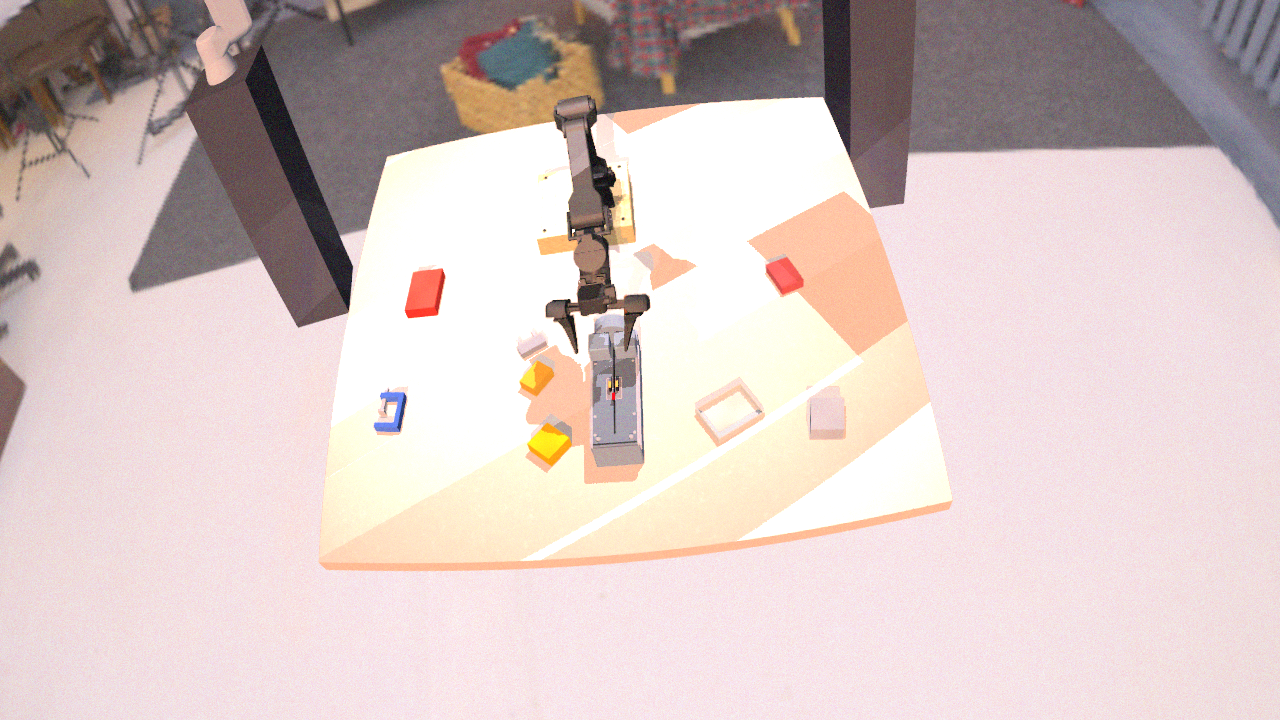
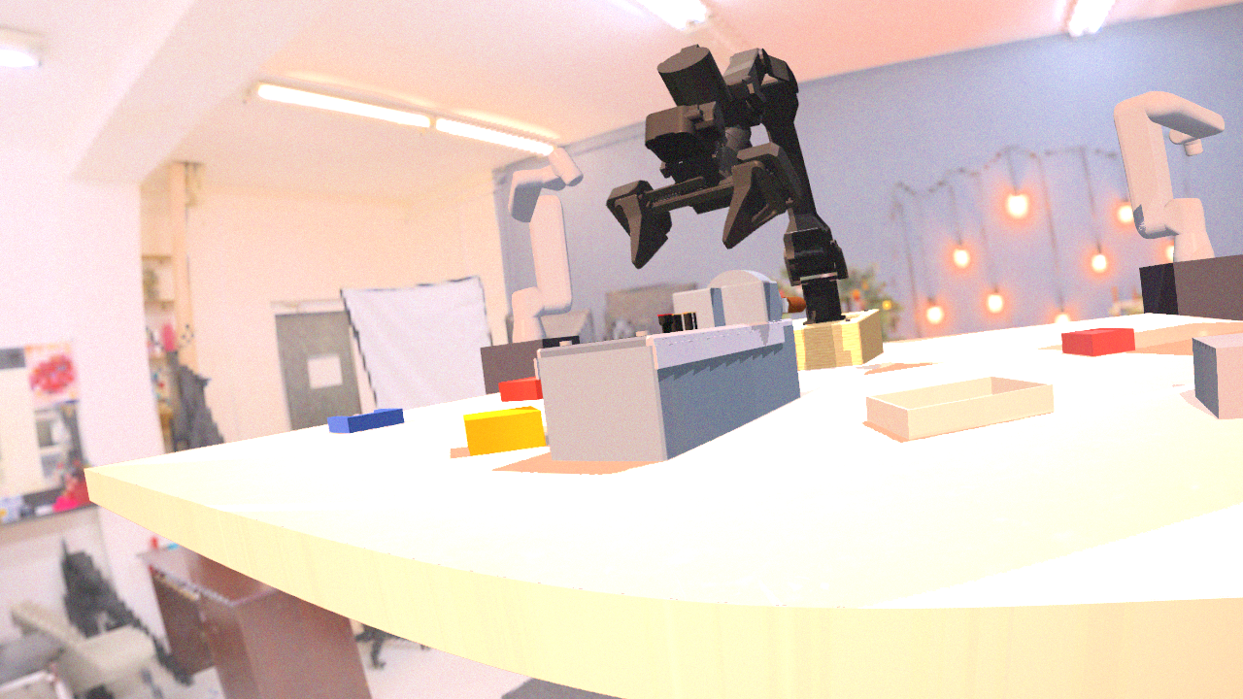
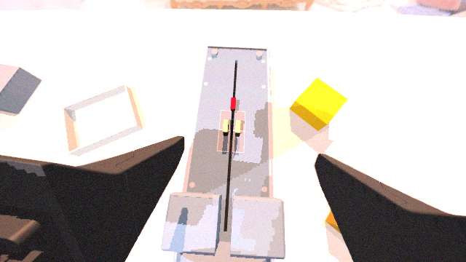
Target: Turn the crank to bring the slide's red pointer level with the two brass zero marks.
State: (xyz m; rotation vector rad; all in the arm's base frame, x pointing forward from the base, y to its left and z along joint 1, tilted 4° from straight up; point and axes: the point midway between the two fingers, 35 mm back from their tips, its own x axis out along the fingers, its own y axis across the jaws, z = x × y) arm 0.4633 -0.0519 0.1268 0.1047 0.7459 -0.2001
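Right now the orange crank handle is 14 cm behind my gripper tip, 7 cm to the left of it and 5 cm below it. The rest, counted from my gripper tip: shallow white tray (11 cm ahead, 21 cm to the left, 13 cm below); red pointer (7 cm ahead, 6 cm below); yellow cube (9 cm ahead, 14 cm to the right, 12 cm below).
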